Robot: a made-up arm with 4 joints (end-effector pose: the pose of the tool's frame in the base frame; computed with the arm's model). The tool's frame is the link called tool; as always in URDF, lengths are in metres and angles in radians. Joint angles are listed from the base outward.
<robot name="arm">
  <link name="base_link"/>
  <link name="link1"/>
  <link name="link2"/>
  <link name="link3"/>
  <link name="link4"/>
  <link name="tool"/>
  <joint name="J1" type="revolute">
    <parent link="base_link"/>
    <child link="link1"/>
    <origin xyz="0 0 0.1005"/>
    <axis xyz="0 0 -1"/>
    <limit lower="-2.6" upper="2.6"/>
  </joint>
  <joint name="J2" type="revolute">
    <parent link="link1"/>
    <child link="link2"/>
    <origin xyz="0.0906 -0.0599 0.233"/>
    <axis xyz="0 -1 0"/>
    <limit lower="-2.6" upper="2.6"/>
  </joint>
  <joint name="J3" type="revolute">
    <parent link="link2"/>
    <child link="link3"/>
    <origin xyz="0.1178 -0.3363 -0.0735"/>
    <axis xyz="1 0 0"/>
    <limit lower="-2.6" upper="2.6"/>
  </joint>
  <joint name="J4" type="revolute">
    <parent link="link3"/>
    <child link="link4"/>
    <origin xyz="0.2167 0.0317 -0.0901"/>
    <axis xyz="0 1 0"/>
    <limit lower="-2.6" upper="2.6"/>
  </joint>
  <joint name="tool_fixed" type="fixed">
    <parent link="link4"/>
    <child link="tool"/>
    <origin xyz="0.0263 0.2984 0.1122"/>
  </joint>
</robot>
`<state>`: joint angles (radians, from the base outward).
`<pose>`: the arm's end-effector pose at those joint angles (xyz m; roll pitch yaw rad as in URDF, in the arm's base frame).
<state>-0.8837 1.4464 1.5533 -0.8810</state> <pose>0.2199 -0.3500 0.6280 2.9806 -0.6856 -0.6023</pose>
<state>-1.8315 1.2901 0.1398 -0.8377</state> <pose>0.0193 0.1989 0.5853 3.0689 -1.0100 -1.1141</pose>
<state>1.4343 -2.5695 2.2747 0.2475</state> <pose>-0.6329 0.0574 -0.0194 -1.0186 0.7184 1.4566</pose>
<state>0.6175 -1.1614 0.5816 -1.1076</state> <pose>0.1596 -0.2499 0.1454 0.2219 0.1126 -1.1349</pose>
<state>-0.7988 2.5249 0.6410 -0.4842</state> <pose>-0.0641 -0.2729 0.3951 -2.6195 -0.2090 -2.0542</pose>
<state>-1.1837 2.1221 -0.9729 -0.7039</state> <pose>0.2729 0.1393 0.7514 2.6327 -0.4764 -2.6038</pose>
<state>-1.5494 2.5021 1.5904 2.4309</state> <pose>0.2023 -0.3803 0.3560 -1.1311 0.4809 2.3761</pose>
